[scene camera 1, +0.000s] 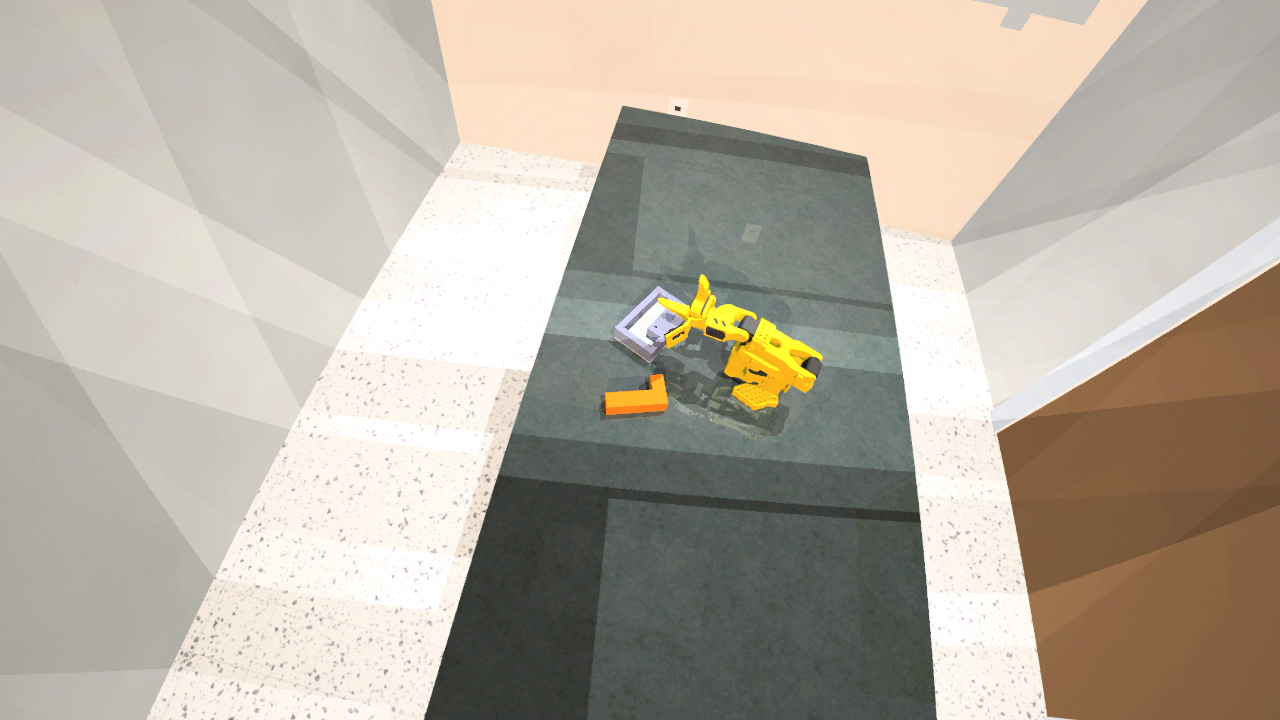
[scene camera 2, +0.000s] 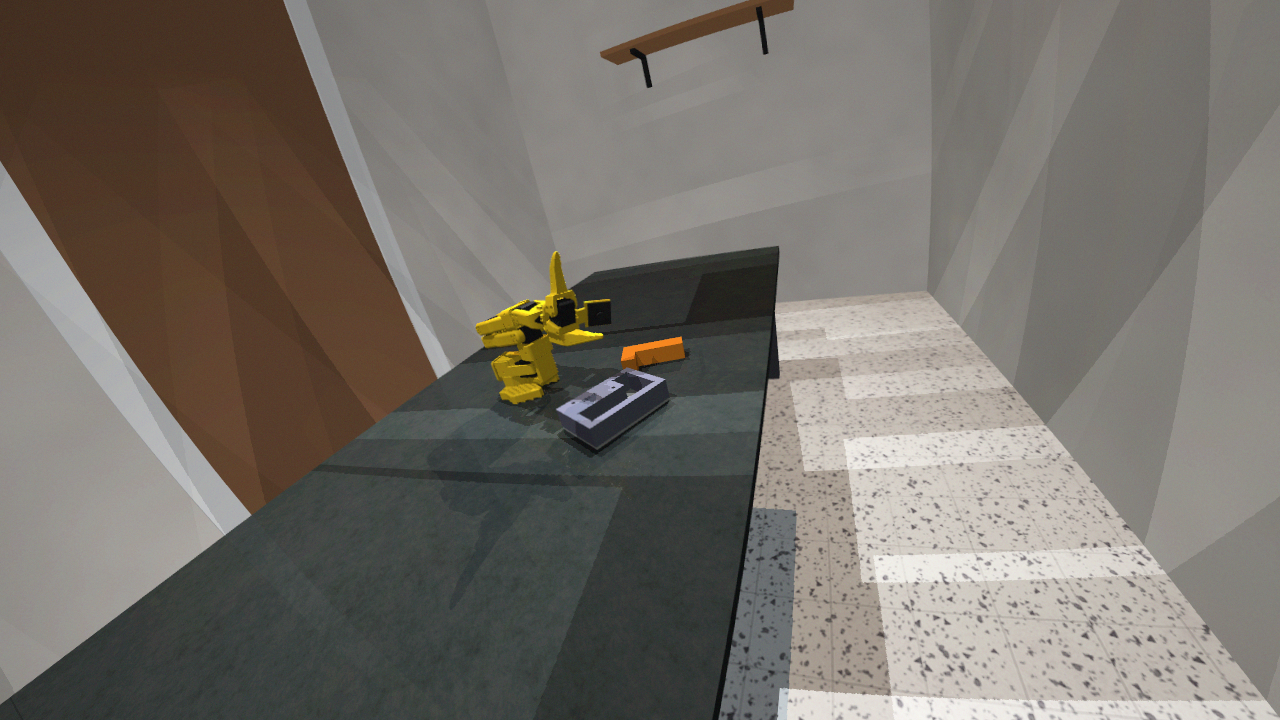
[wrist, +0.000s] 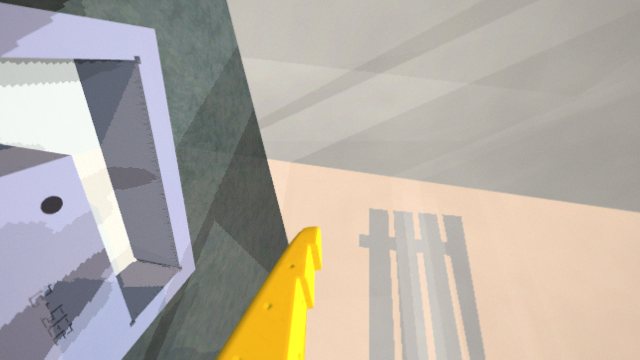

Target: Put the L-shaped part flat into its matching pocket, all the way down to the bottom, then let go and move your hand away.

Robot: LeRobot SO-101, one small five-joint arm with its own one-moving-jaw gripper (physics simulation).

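Where they show: hand, tool point: point(scene camera 1: 660, 299) point(scene camera 2: 600, 334) point(wrist: 319, 242); arm's base, link origin: point(scene camera 1: 745, 382) point(scene camera 2: 539, 388).
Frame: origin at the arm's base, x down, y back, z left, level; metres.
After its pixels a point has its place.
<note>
The orange L-shaped part point(scene camera 1: 633, 402) @[x -0.030, y -0.207, z 0.104 m] point(scene camera 2: 660, 352) @[x -0.019, y -0.220, z 0.084 m] lies on the dark table, apart from the tray. The lilac-grey tray point(scene camera 1: 631, 341) @[x -0.030, y -0.233, z -0.023 m] point(scene camera 2: 626, 422) @[x -0.012, y -0.229, z -0.117 m] point(wrist: 162, 135) @[x -0.036, y -0.242, z -0.080 m] holds the L-shaped pocket. The visible stretch of pocket shows a pale floor and no part in it. My yellow gripper point(scene camera 1: 682, 289) @[x -0.123, y -0.195, z -0.062 m] point(scene camera 2: 579, 295) is fully open and empty, with its jaws spread wide. It is above the table by the tray's arm side, away from the orange part. In the wrist view one notched jaw shows to the right of the tray; the moving jaw is out of the picture.
The yellow arm base point(scene camera 1: 769, 362) point(scene camera 2: 528, 376) @[x -0.032, y 0.005, z -0.012 m] stands on the dark table point(scene camera 1: 760, 582) @[x 0.000, y 0.048, z 0.363 m] point(scene camera 2: 358, 555) @[x 0.000, y 0.025, z -0.391 m], on the opposite side of the tray from the near long table edge. A wooden shelf point(scene camera 2: 698, 32) is on the far wall.
</note>
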